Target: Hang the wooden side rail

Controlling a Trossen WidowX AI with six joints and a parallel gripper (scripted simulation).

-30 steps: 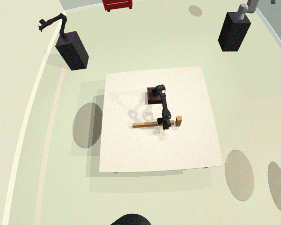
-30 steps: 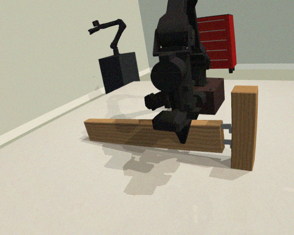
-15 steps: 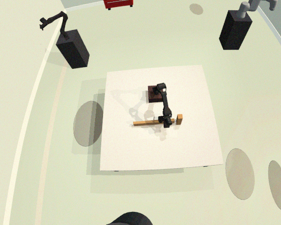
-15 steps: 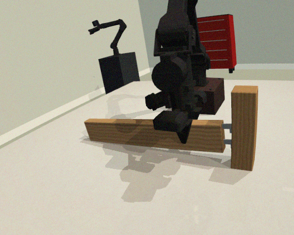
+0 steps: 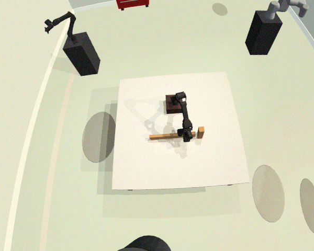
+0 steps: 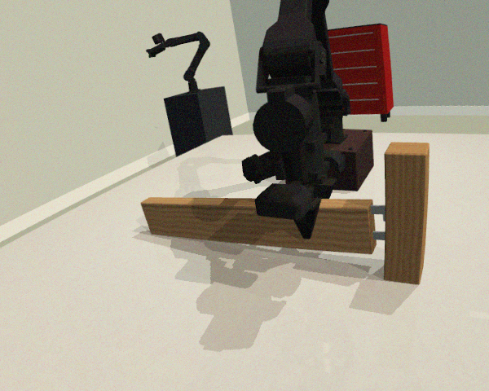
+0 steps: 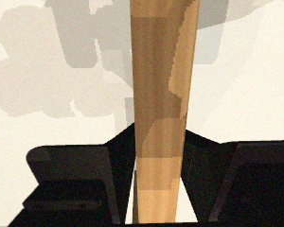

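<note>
Right now my gripper tip is 14 cm to the right of the headboard post and 4 cm below it.
</note>
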